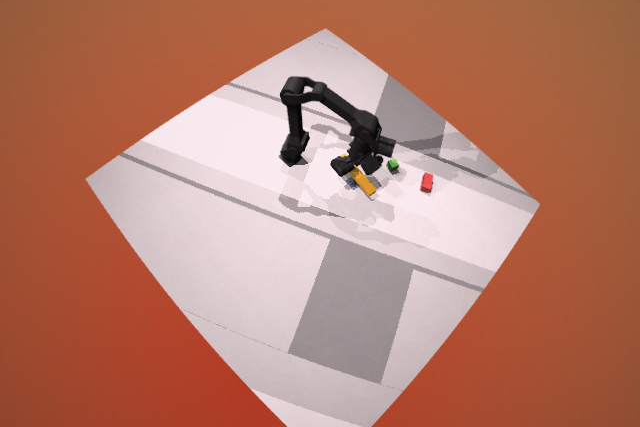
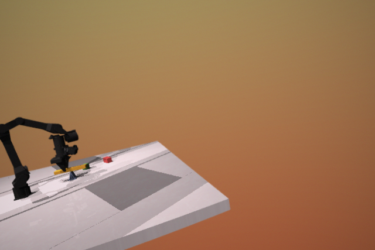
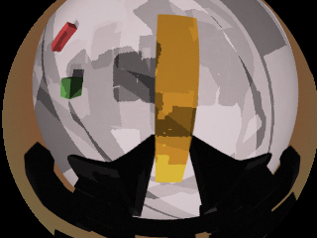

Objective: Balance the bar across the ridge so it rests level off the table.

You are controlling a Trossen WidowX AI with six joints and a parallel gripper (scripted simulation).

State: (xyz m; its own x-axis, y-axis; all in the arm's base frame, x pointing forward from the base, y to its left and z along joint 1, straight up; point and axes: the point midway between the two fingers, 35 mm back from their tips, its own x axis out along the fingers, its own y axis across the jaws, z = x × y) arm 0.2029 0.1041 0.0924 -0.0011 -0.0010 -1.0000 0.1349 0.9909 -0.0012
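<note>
The orange bar lies 3 cm ahead of my gripper tip. Also, from my gripper tip: red block (22 cm ahead, 20 cm to the left, 4 cm below); then green cube (16 cm to the left, 8 cm ahead, 4 cm below).
</note>
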